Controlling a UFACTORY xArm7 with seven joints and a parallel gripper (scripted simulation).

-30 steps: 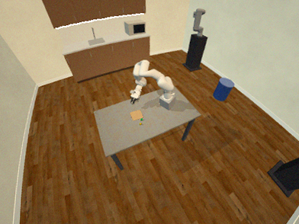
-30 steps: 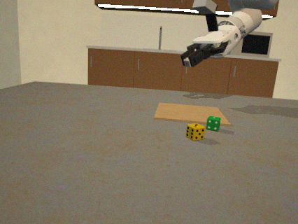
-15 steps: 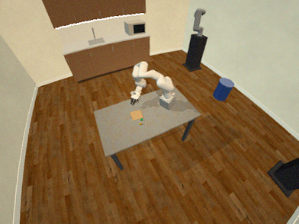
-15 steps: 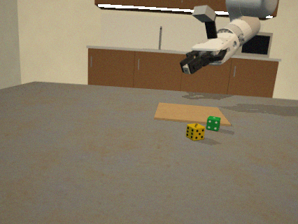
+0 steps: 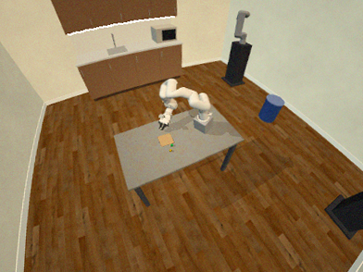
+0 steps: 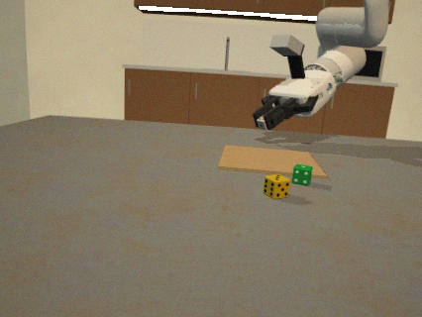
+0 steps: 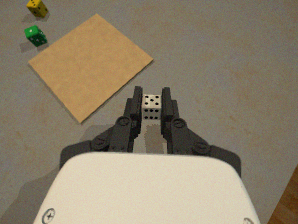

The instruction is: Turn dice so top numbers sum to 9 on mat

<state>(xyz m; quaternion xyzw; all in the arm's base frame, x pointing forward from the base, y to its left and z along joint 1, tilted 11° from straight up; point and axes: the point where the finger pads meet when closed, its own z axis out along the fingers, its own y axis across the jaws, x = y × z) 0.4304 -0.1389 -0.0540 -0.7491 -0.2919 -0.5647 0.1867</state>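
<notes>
The tan mat is 14 cm to the left of my hand and 5 cm below it. Round my hand: white die: 1 cm ahead, 1 cm below; green die: 3 cm behind, 23 cm to the left, 4 cm below; yellow die: 1 cm ahead, 29 cm to the left, 4 cm below.
</notes>
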